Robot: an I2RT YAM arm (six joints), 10 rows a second.
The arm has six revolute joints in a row. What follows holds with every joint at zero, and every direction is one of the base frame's. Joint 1 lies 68 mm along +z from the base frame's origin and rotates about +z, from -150 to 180 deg. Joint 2 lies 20 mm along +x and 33.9 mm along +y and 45.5 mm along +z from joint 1 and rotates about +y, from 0 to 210 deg. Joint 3 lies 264 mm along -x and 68.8 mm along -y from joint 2 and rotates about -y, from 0 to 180 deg. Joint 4 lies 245 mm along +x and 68.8 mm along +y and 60 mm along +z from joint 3 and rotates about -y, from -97 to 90 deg. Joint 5 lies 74 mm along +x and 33.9 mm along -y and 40.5 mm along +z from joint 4 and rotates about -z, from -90 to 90 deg. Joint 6 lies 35.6 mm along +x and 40.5 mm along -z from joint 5 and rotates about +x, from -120 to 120 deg. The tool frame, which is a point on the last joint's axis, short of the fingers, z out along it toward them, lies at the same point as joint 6; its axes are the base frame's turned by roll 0, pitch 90 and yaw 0 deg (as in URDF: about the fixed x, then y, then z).
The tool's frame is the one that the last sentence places.
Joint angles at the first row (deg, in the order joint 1, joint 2, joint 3, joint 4, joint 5, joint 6):
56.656, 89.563, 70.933, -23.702, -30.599, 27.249
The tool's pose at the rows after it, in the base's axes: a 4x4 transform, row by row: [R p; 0 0 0 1], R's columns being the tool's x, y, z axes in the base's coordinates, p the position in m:
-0.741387, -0.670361, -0.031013, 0.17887; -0.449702, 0.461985, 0.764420, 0.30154; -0.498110, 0.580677, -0.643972, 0.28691; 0, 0, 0, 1
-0.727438, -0.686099, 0.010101, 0.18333; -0.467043, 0.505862, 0.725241, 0.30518; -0.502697, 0.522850, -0.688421, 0.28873; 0, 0, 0, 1
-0.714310, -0.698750, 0.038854, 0.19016; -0.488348, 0.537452, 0.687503, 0.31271; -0.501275, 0.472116, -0.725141, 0.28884; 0, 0, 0, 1
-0.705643, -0.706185, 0.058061, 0.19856; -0.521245, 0.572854, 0.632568, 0.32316; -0.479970, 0.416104, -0.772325, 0.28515; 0, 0, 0, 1
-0.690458, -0.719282, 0.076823, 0.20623; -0.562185, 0.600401, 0.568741, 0.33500; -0.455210, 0.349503, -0.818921, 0.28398; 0, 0, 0, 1
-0.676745, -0.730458, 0.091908, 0.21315; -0.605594, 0.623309, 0.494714, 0.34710; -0.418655, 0.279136, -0.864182, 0.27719; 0, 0, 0, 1
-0.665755, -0.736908, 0.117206, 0.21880; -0.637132, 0.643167, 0.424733, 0.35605; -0.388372, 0.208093, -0.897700, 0.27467; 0, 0, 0, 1
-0.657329, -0.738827, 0.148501, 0.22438; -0.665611, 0.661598, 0.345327, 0.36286; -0.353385, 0.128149, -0.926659, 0.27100; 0, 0, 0, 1
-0.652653, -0.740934, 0.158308, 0.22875; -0.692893, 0.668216, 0.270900, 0.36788; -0.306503, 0.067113, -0.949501, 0.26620; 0, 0, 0, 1
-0.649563, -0.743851, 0.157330, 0.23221; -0.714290, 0.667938, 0.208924, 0.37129; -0.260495, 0.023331, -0.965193, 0.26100; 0, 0, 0, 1
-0.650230, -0.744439, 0.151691, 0.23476; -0.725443, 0.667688, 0.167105, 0.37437; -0.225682, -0.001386, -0.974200, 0.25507; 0, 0, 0, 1
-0.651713, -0.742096, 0.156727, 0.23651; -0.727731, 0.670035, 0.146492, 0.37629; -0.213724, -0.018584, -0.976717, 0.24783; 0, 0, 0, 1
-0.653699, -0.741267, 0.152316, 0.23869; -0.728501, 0.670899, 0.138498, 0.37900; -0.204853, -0.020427, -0.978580, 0.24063; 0, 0, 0, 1
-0.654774, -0.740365, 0.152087, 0.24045; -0.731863, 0.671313, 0.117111, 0.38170; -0.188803, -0.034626, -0.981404, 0.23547; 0, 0, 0, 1
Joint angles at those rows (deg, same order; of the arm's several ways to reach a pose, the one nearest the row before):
56.733, 91.053, 74.019, -28.955, -26.439, 24.633
56.777, 92.753, 77.024, -32.624, -22.887, 22.506
56.778, 95.509, 80.732, -35.786, -20.131, 20.577
56.832, 99.466, 85.388, -39.915, -17.306, 18.662
57.116, 103.806, 91.353, -45.165, -14.139, 16.450
57.504, 108.420, 96.726, -49.938, -10.852, 14.472
57.808, 112.172, 101.963, -54.619, -7.302, 13.050
57.996, 115.709, 106.793, -59.236, -3.273, 11.829
58.085, 118.980, 111.095, -63.836, -0.506, 10.818
58.085, 121.711, 114.487, -67.671, 1.323, 10.009
58.096, 123.831, 116.696, -70.025, 2.319, 9.715
58.105, 124.804, 116.667, -69.887, 3.191, 9.734
58.053, 125.889, 116.817, -69.482, 3.208, 9.757
58.095, 127.279, 117.983, -70.322, 3.854, 9.755

